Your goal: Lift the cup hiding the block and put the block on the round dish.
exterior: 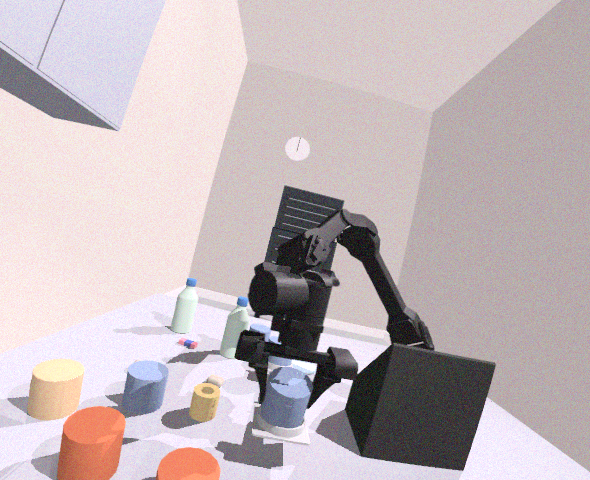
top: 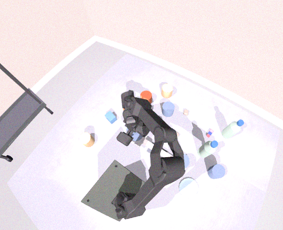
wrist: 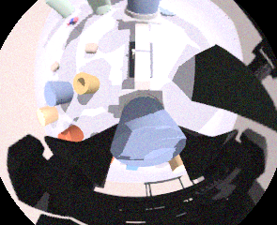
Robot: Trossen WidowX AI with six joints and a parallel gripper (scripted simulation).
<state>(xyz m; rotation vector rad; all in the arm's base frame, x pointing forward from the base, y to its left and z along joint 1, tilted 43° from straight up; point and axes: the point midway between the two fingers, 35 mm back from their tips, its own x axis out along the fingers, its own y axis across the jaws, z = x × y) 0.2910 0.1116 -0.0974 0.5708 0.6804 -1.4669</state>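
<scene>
Now: the block 2 cm below my gripper tip and 1 cm to the right of it. The rest, counted from my gripper tip: small balance 14 cm to the right, 6 cm below, 1 cm ahead; yellow ring 14 cm ahead, 7 cm to the right, 7 cm below; round dish 38 cm to the right, 9 cm below, 6 cm behind.
</scene>
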